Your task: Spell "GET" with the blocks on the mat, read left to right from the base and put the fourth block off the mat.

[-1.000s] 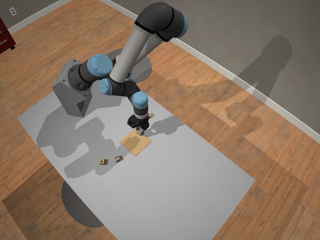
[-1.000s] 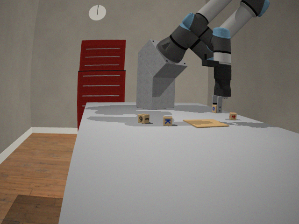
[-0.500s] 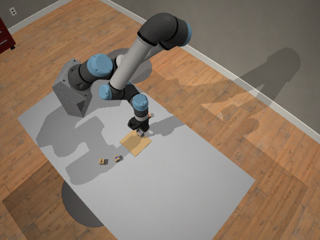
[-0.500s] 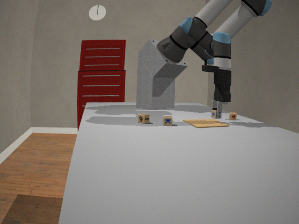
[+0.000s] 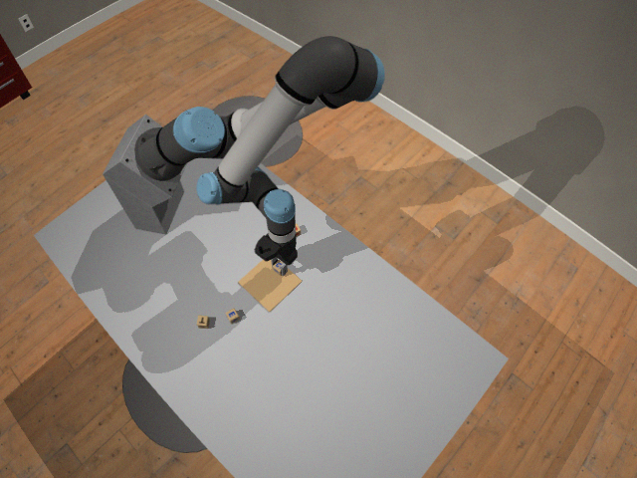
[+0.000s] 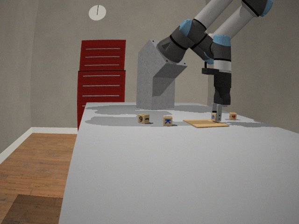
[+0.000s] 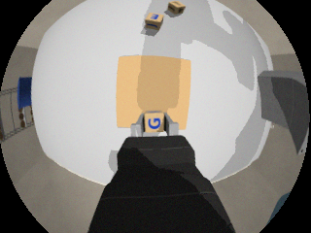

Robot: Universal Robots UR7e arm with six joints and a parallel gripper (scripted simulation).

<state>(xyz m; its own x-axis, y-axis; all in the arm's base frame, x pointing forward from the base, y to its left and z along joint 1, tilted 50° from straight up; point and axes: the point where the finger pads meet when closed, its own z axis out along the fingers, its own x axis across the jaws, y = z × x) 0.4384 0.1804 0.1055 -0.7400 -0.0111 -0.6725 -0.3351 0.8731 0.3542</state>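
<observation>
Right now my hand is 20 mm short of the tan mat, 40 mm to the left of it and 30 mm above it. The rest, counted from my hand: E block 80 mm ahead, 190 mm to the right, 10 mm below.
</observation>
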